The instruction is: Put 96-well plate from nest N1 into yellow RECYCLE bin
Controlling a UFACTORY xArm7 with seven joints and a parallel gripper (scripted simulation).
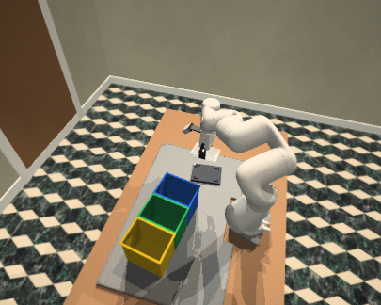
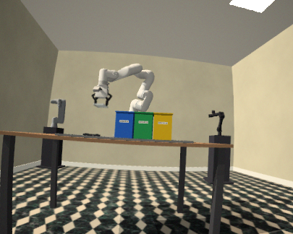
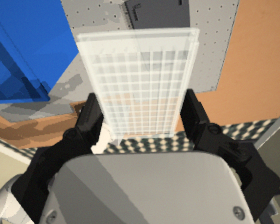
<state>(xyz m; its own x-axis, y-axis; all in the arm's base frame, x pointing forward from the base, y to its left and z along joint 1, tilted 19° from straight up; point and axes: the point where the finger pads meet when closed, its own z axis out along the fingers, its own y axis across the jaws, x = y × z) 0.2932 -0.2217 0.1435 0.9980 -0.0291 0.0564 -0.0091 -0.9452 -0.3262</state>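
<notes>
Right now my hand is 50 mm short of the yellow bin, 480 mm to the right of it and 160 mm above it. The rest, counted from my hand: blue bin: 50 mm ahead, 220 mm to the left, 160 mm below; then dark plate nest: 10 mm behind, 50 mm to the right, 240 mm below; then white 96-well plate: 10 mm below.
</notes>
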